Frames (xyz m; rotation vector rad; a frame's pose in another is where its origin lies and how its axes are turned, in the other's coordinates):
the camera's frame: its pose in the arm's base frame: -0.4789 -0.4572 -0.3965 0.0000 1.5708 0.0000
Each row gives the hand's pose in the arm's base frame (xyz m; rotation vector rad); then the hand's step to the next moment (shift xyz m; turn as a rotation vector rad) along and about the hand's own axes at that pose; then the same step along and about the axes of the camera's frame.
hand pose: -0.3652 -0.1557 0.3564 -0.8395 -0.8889 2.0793
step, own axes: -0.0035 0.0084 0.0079 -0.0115 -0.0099 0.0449
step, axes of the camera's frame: 0.0013 -0.0096 -0.0072 -0.0357 -0.0186 -0.0249
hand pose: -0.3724 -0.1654 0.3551 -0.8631 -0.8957 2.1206
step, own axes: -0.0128 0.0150 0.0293 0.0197 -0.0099 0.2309
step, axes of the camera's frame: -0.0082 -0.0278 -0.0201 -0.1276 -0.0571 -0.1851
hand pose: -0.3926 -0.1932 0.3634 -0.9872 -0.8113 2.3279
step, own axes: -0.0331 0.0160 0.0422 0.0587 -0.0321 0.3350
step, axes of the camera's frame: -0.0285 -0.0459 -0.0144 -0.1830 -0.0515 -0.2839
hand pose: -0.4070 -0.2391 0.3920 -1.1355 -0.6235 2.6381
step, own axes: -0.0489 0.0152 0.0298 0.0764 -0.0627 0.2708
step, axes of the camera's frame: -0.0429 -0.0392 0.0114 -0.1460 0.0010 -0.2486
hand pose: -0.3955 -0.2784 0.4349 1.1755 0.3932 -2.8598
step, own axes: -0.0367 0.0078 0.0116 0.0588 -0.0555 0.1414
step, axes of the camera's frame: -0.0317 -0.0130 0.0192 -0.0681 0.0239 -0.1460
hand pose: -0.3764 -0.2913 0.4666 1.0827 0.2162 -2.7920
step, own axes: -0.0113 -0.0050 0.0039 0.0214 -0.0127 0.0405
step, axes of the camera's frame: -0.0109 0.0051 0.0048 -0.0162 0.0034 -0.0446
